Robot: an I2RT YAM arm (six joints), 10 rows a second.
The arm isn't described. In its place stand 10 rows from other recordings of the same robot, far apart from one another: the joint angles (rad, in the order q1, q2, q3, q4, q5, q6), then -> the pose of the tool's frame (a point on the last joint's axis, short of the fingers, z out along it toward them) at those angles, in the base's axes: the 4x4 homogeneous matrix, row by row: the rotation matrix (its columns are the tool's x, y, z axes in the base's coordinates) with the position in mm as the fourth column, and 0 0 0 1 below.
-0.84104 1.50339 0.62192 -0.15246 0.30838 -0.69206 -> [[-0.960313 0.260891 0.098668 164.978], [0.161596 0.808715 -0.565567 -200.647], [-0.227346 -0.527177 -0.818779 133.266], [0 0 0 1]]
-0.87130 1.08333 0.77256 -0.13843 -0.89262 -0.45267 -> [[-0.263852 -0.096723 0.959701 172.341], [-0.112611 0.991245 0.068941 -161.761], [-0.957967 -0.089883 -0.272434 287.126], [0 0 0 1]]
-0.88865 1.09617 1.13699 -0.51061 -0.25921 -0.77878 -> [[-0.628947 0.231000 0.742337 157.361], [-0.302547 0.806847 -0.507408 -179.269], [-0.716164 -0.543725 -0.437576 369.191], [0 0 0 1]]
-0.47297 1.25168 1.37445 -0.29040 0.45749 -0.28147 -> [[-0.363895 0.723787 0.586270 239.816], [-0.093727 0.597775 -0.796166 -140.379], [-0.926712 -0.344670 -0.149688 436.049], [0 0 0 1]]
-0.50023 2.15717 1.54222 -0.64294 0.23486 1.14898 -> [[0.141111 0.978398 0.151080 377.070], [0.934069 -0.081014 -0.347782 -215.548], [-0.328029 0.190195 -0.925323 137.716], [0 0 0 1]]
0.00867 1.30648 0.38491 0.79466 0.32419 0.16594 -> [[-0.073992 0.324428 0.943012 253.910], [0.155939 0.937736 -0.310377 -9.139], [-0.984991 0.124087 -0.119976 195.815], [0 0 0 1]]
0.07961 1.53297 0.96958 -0.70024 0.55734 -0.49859 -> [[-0.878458 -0.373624 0.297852 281.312], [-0.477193 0.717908 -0.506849 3.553], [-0.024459 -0.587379 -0.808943 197.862], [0 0 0 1]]
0.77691 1.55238 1.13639 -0.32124 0.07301 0.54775 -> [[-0.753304 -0.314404 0.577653 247.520], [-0.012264 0.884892 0.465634 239.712], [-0.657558 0.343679 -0.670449 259.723], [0 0 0 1]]
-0.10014 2.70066 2.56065 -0.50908 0.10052 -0.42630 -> [[-0.621628 -0.085706 0.778610 593.544], [-0.351030 0.919079 -0.179088 -63.227], [-0.700255 -0.384641 -0.601410 185.254], [0 0 0 1]]
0.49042 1.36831 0.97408 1.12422 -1.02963 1.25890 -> [[-0.586642 -0.807228 -0.065070 237.009], [0.242566 -0.251804 0.936887 161.136], [-0.772666 0.533833 0.343525 394.978], [0 0 0 1]]
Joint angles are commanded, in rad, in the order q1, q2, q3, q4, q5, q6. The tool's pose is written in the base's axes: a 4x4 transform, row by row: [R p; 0 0 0 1], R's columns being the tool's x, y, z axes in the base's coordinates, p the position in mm. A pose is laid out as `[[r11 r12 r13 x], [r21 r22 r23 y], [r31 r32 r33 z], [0 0 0 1]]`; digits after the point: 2 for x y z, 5 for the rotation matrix.
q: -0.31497 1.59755 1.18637 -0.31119 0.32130 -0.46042
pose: [[-0.79387 0.18582 0.57900 335.46], [-0.18474 0.83346 -0.52079 -121.12], [-0.57934 -0.52040 -0.62733 263.22], [0 0 0 1]]
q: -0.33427 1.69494 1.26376 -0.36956 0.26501 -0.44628
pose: [[-0.82272 0.14830 0.54875 351.92], [-0.15522 0.87007 -0.46785 -132.09], [-0.54684 -0.47009 -0.69281 249.80], [0 0 0 1]]
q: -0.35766 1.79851 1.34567 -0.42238 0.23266 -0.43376
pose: [[-0.85385 0.13246 0.50338 367.86], [-0.11748 0.89309 -0.43427 -146.24], [-0.50709 -0.42994 -0.74700 234.04], [0 0 0 1]]
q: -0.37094 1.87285 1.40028 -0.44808 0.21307 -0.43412
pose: [[-0.87224 0.11762 0.47472 379.24], [-0.10185 0.90569 -0.41153 -155.58], [-0.47836 -0.40731 -0.77799 220.86], [0 0 0 1]]
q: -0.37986 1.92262 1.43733 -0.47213 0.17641 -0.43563
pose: [[-0.88212 0.09554 0.46123 386.30], [-0.09513 0.92290 -0.37311 -160.96], [-0.46131 -0.37301 -0.80502 210.95], [0 0 0 1]]
